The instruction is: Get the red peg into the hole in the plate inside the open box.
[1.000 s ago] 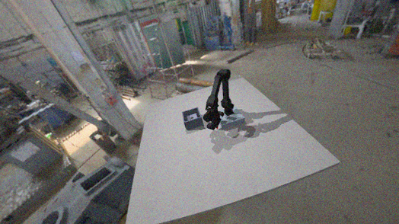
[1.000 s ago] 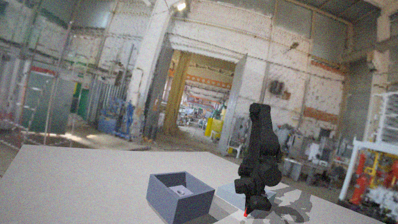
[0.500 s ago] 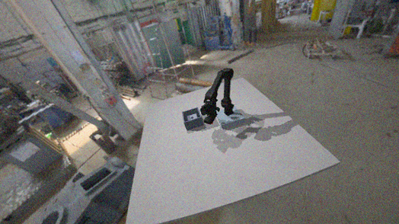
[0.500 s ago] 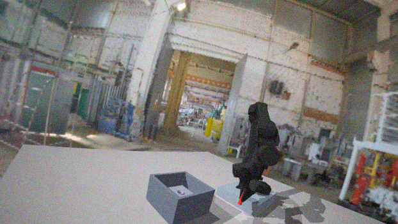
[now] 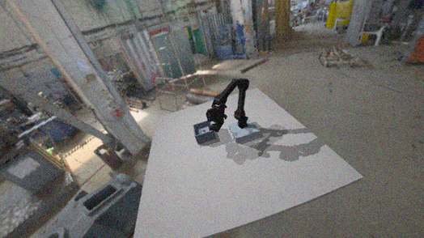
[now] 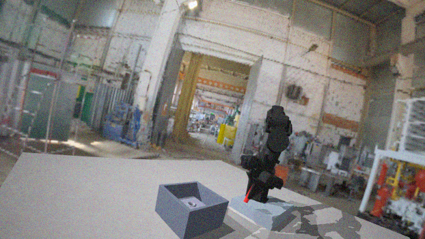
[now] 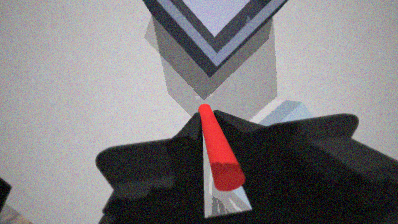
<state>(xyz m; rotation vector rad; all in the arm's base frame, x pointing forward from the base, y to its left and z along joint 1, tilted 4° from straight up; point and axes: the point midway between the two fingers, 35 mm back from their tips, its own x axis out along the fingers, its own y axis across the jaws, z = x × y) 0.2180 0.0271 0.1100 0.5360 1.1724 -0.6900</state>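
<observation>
My gripper tip is 140 mm to the left of the plate, 80 mm short of it and 80 mm above it. From my gripper tip the other things lie so: grey box: 140 mm to the right, 100 mm below, 80 mm ahead; red peg: 20 mm above, 10 mm behind.
</observation>
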